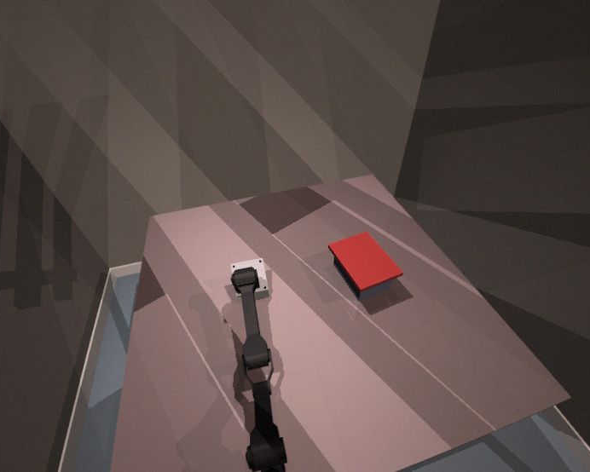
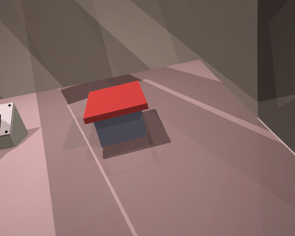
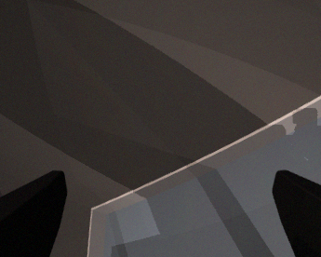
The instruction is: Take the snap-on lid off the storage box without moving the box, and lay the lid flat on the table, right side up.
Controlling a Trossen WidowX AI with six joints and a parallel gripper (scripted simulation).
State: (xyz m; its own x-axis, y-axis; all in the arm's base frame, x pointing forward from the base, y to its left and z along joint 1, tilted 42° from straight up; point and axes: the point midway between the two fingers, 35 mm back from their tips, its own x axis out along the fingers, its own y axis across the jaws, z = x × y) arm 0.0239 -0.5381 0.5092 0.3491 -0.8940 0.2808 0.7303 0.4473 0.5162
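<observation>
Right now the red lid is 720 mm to the left of my gripper tip, 410 mm ahead of it and 10 mm above it. The rest, counted from my gripper tip: storage box (720 mm to the left, 410 mm ahead, 40 mm below).
</observation>
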